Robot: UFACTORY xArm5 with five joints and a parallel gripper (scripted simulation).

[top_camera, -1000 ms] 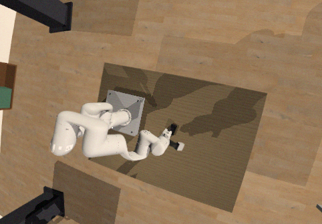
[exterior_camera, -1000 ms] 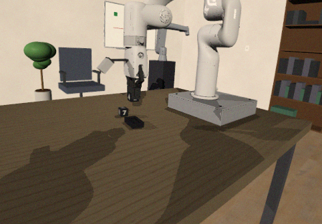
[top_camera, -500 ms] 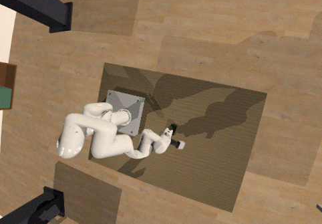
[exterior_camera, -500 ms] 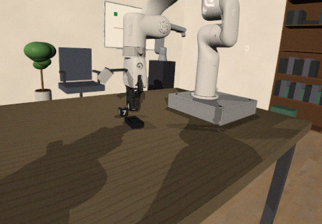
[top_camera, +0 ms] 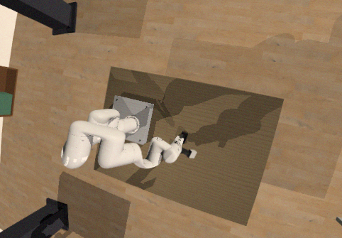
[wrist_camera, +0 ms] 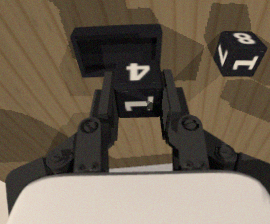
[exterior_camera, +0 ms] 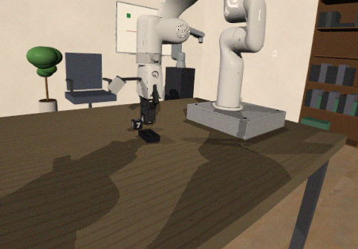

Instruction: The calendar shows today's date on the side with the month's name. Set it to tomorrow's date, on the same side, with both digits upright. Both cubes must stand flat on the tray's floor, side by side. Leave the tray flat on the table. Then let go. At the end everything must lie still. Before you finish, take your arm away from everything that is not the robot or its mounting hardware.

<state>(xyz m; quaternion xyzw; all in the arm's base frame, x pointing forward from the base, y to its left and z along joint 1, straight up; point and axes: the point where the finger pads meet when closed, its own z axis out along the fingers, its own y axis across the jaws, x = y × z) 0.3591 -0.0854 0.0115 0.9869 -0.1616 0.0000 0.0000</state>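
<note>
Now: the dark calendar tray 70 mm below my hand, 20 mm to the left of it and 10 mm ahead of it.
</note>
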